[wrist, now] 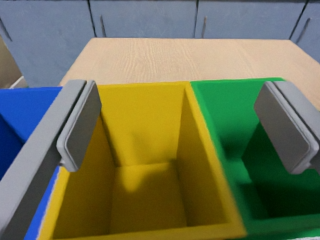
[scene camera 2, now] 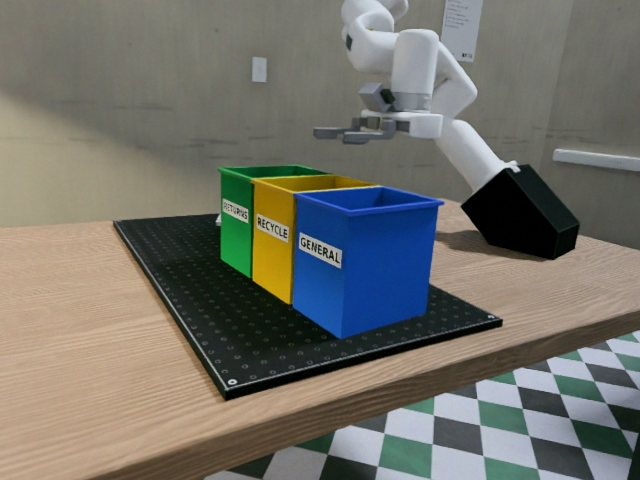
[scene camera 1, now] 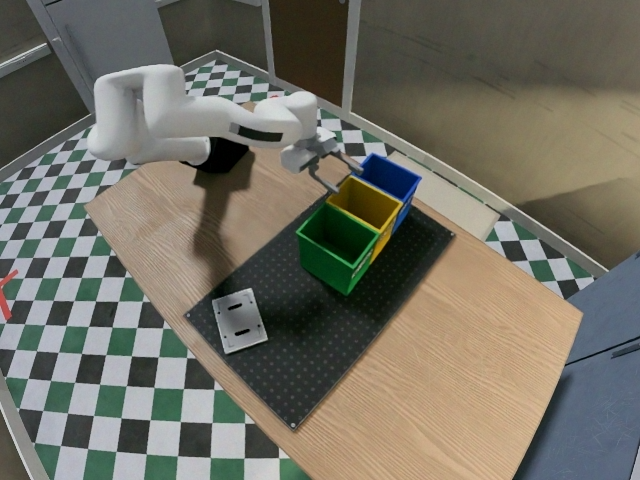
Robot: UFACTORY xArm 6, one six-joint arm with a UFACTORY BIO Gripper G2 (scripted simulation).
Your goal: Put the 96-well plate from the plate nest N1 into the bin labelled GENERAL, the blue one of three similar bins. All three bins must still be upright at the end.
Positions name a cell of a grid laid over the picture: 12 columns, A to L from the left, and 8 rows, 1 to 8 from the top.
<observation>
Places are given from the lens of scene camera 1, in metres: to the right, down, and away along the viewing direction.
yellow recycle bin (scene camera 1: H4): 0.16, -0.10, 0.97
green returns bin (scene camera 1: G5): 0.05, 0.01, 1.00
</observation>
